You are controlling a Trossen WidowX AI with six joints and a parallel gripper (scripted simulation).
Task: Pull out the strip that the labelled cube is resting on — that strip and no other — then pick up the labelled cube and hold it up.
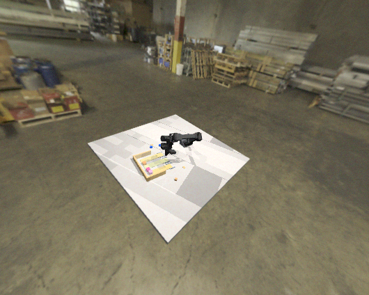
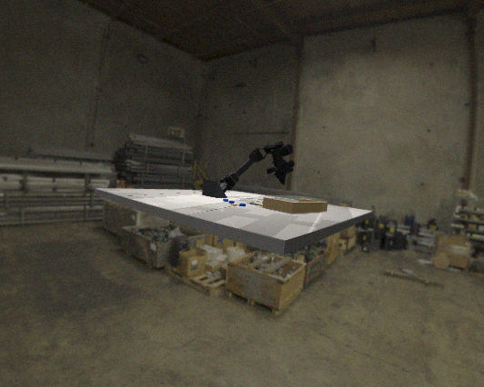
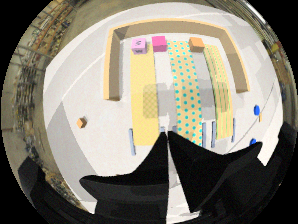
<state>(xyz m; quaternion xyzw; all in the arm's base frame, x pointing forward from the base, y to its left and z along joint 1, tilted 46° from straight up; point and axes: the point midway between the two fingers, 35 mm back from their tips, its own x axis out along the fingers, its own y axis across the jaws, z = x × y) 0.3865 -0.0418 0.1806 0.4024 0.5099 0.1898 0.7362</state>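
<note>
Now: the yellow checked strip 8 cm ahead of my gripper tip, 3 cm to the left of it and 12 cm below it. From my gripper tip the other things lie so: small orange cube: 5 cm ahead, 21 cm to the left, 11 cm below; then purple cube: 18 cm ahead, 1 cm to the left, 10 cm below.
</note>
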